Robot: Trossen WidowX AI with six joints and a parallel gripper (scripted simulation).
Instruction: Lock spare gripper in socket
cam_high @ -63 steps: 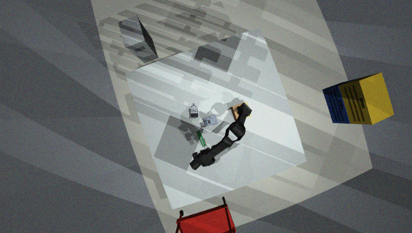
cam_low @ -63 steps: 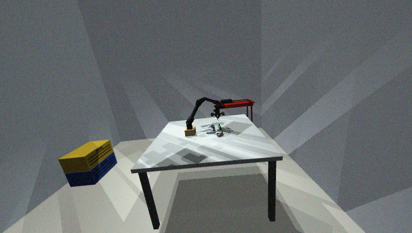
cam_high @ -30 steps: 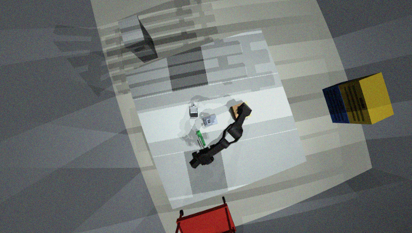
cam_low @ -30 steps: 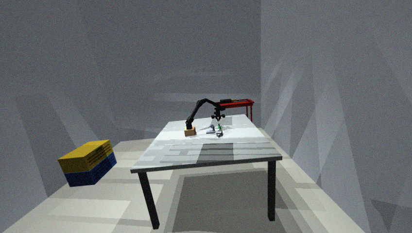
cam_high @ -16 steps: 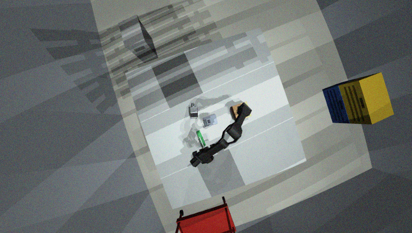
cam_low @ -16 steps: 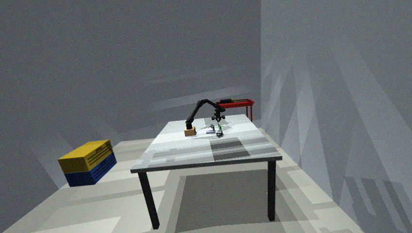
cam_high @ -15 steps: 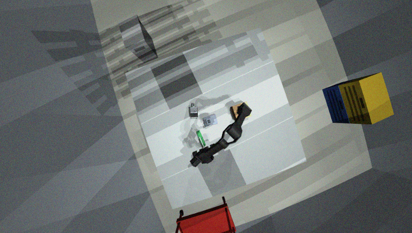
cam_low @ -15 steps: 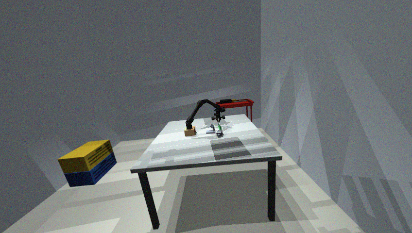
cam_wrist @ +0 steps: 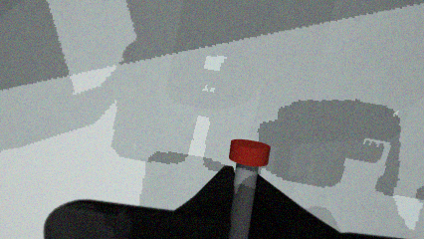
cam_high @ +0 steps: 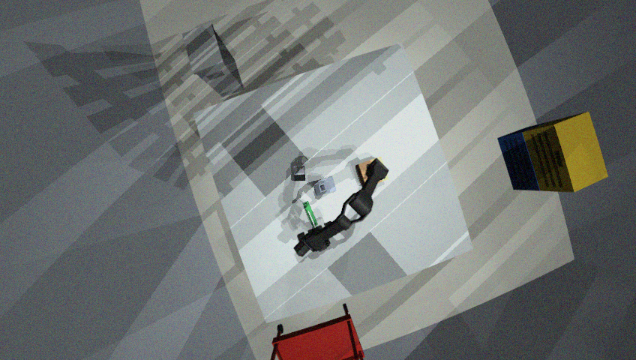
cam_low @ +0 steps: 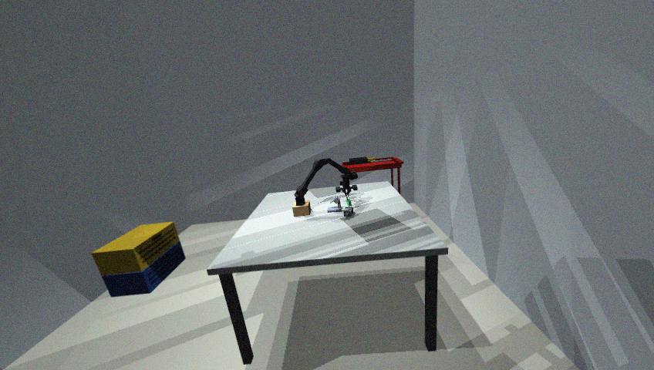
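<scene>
The green part lies 20 mm ahead of my gripper tip and 100 mm to the right of it. Also, from my gripper tip: spare gripper 10 mm ahead, 350 mm to the right; grey mount 80 mm behind, 230 mm to the right, 30 mm above.
</scene>
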